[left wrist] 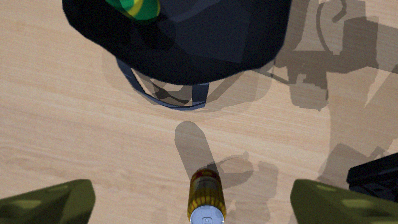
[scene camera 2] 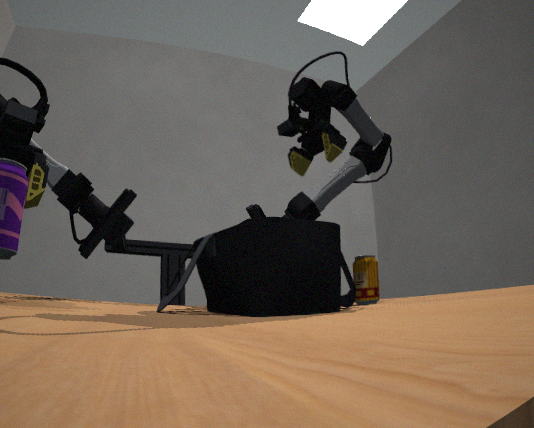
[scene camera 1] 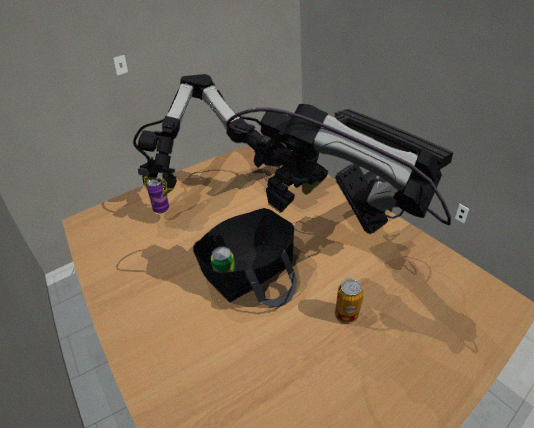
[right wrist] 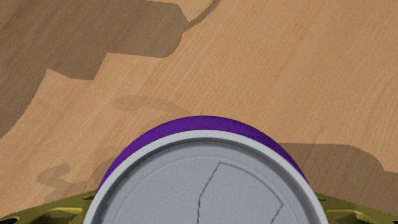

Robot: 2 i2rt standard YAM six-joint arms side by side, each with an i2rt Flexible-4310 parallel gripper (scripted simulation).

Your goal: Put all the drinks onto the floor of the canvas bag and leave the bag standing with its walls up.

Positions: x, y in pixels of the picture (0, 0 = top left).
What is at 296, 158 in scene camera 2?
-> My left gripper.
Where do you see a black canvas bag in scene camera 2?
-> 266, 265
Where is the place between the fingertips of my right gripper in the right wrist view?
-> At 202, 196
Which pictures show my left gripper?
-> The left wrist view, scene camera 2 and scene camera 1 only.
